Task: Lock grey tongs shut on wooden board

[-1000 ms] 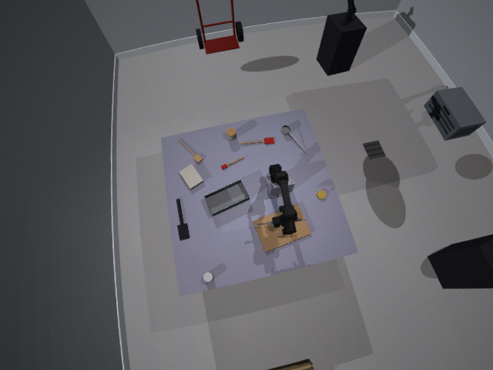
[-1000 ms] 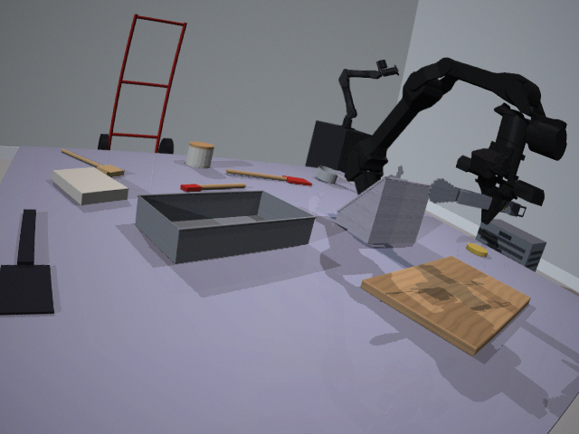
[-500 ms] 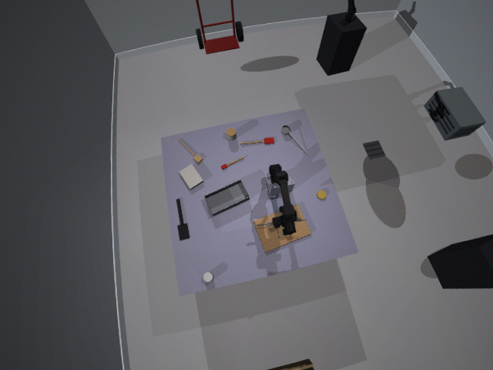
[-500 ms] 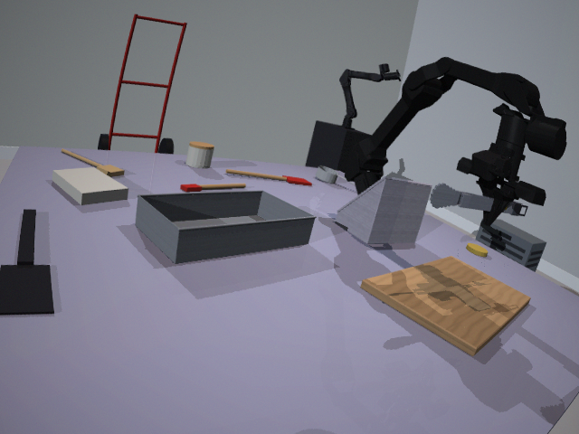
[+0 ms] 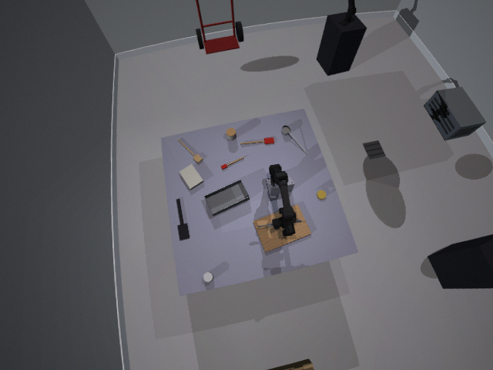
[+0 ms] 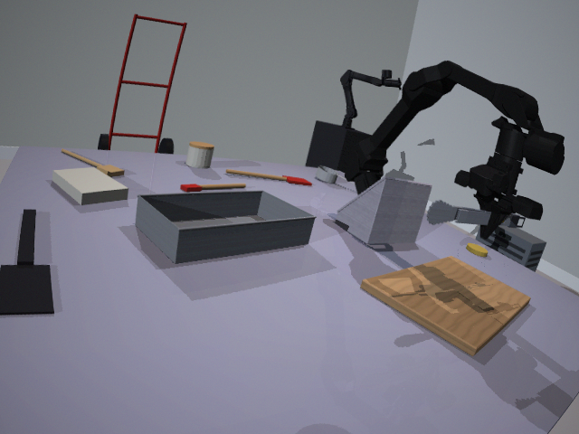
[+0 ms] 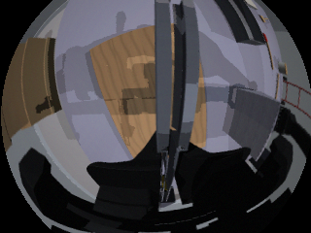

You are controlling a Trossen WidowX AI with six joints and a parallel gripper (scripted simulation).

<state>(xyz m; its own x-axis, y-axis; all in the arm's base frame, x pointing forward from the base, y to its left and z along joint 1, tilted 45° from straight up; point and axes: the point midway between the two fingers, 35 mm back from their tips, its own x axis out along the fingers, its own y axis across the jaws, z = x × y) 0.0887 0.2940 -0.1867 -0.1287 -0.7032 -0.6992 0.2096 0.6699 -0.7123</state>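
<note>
Now: the wooden board 12 cm below my gripper tip. The rest, counted from my gripper tip: red spatula (10 cm behind, 74 cm to the right, 12 cm below); black spatula (69 cm ahead, 29 cm to the right, 12 cm below); grey roasting tin (31 cm ahead, 35 cm to the right, 10 cm below).
</note>
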